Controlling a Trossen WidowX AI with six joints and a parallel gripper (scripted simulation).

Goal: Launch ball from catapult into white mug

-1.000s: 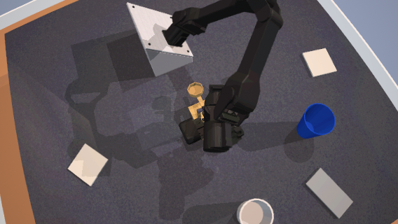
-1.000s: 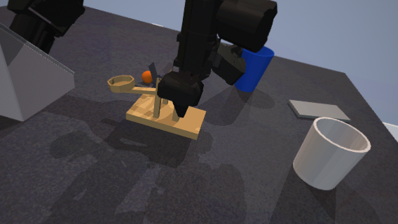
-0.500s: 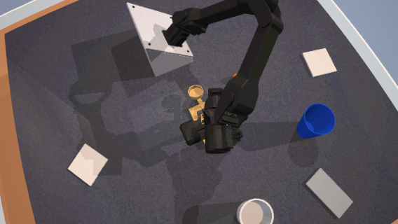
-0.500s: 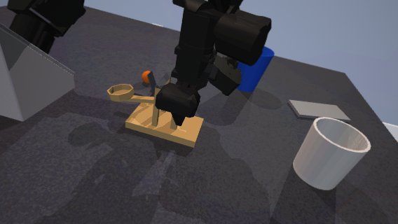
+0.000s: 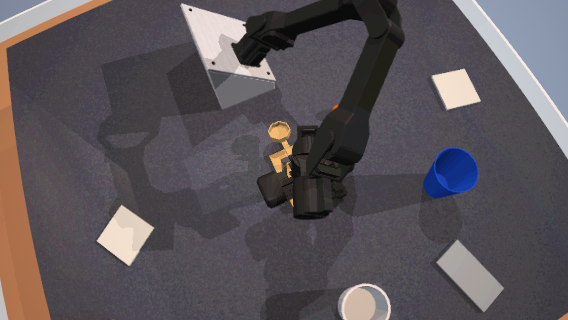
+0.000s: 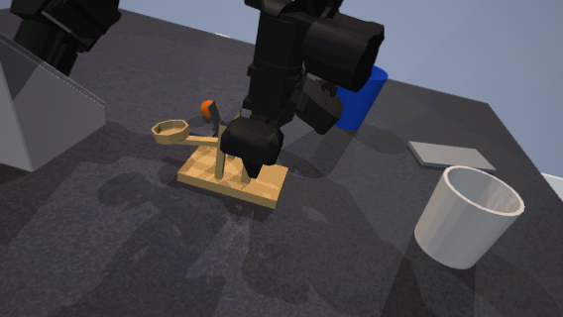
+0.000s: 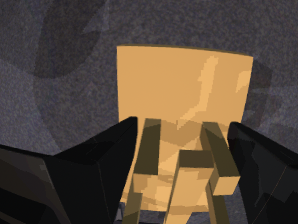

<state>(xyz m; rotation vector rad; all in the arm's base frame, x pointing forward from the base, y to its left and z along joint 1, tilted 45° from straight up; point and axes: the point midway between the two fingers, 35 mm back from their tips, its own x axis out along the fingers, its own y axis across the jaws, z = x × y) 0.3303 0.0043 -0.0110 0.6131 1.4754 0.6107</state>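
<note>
The orange ball is 160 mm to the left of my gripper tip, 130 mm behind it and 20 mm below it. Round my gripper tip: white mug 280 mm ahead, 10 mm to the right, 10 mm below; then catapult 70 mm behind, 20 mm to the left, 20 mm above.
</note>
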